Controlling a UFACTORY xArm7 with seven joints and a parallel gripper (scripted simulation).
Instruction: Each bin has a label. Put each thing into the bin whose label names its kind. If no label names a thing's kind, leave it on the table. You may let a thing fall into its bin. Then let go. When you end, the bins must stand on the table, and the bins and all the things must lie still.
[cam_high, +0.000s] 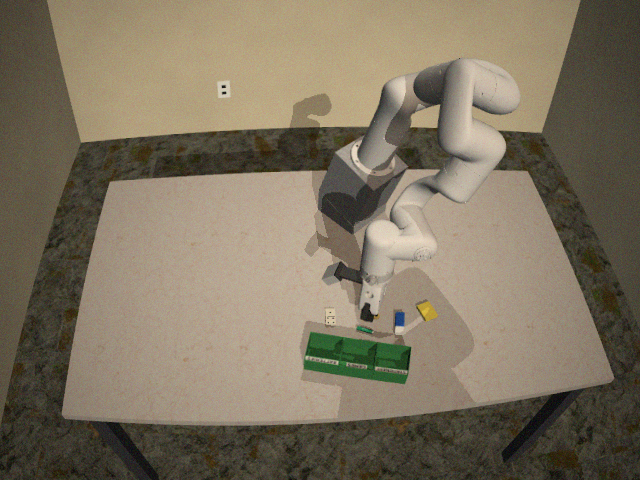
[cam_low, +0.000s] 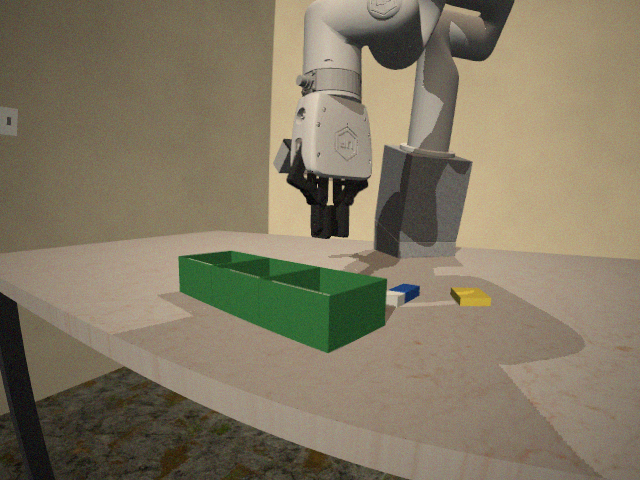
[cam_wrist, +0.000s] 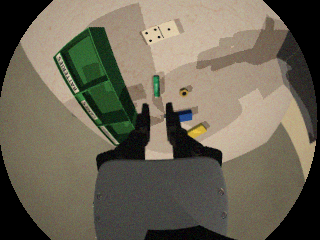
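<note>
Now: the green stick 9 cm below my hand. Round my hand: brown piece: 5 cm behind, 3 cm to the left, 9 cm below; then white domino: 3 cm behind, 9 cm to the right, 9 cm below; then blue-and-white block: 2 cm behind, 9 cm to the left, 9 cm below.
</note>
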